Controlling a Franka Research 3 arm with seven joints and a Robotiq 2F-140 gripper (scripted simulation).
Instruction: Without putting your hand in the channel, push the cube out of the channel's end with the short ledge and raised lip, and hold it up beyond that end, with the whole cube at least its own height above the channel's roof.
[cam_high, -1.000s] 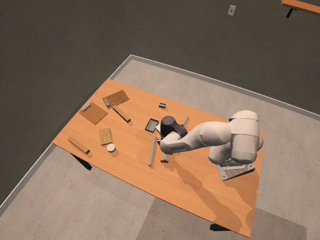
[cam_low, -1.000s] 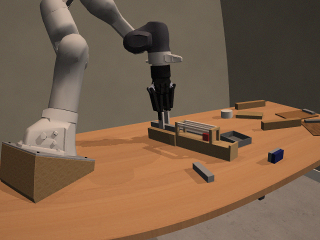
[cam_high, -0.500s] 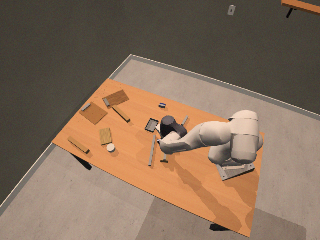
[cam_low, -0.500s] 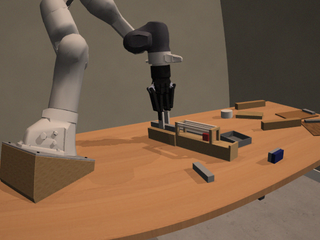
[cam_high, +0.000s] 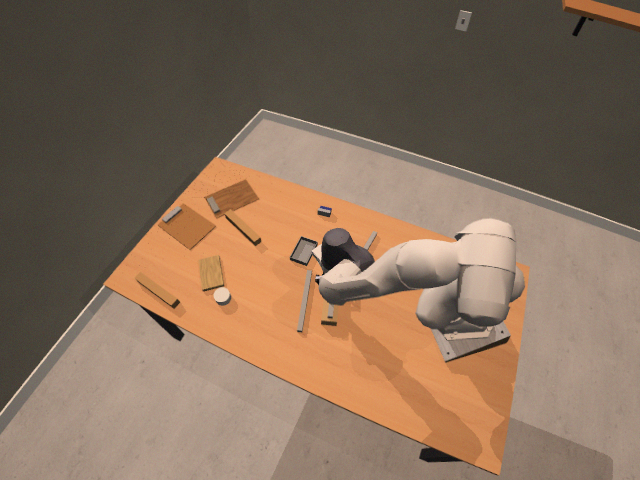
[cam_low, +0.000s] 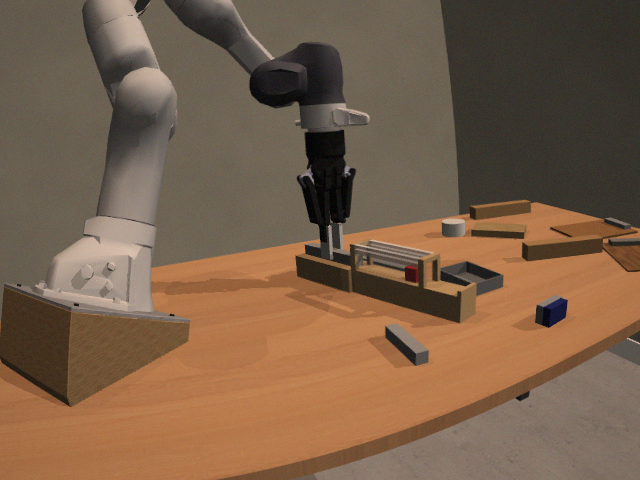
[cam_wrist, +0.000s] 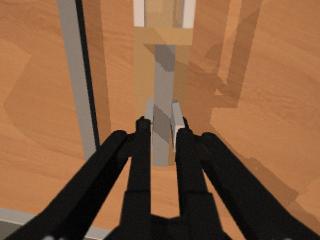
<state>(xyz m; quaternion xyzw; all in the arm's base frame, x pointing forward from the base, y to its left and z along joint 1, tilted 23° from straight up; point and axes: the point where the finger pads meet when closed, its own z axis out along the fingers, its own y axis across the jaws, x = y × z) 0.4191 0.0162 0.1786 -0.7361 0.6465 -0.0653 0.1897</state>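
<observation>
The short grey bar is 8 cm behind my hand, 34 cm to the right of it and 7 cm below it. From my hand the other things lie so: red cube: 4 cm ahead, 21 cm to the right, 3 cm below; then channel: 3 cm ahead, 16 cm to the right, 3 cm below; then long grey bar: 11 cm ahead, 1 cm to the left, 7 cm below.
</observation>
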